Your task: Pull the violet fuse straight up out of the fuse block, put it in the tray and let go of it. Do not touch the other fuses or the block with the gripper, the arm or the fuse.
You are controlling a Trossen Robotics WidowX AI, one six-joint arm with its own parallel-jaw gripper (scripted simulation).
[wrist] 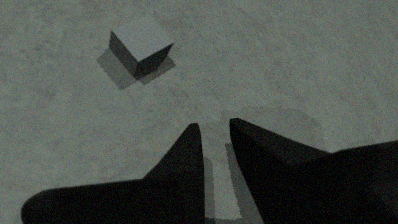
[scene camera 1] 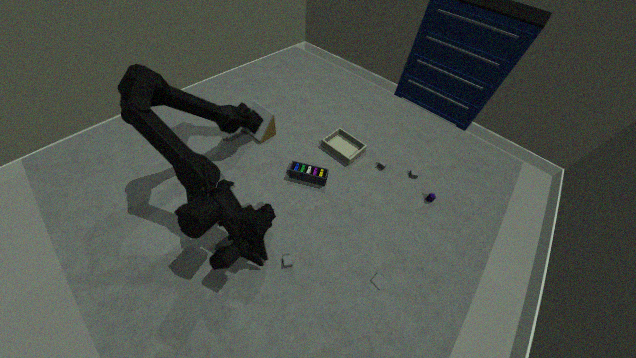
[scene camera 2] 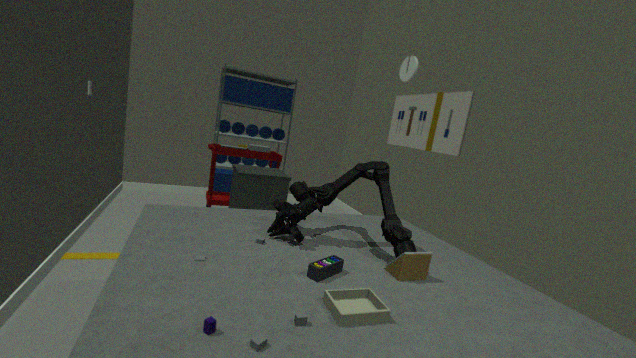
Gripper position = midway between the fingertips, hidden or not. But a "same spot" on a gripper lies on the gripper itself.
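You'd find my gripper in the wrist view [214, 129], and it's there in scene camera 1 and in scene camera 2 as well. On my gripper, [scene camera 1: 248, 248] and [scene camera 2: 276, 213] are the same spot.
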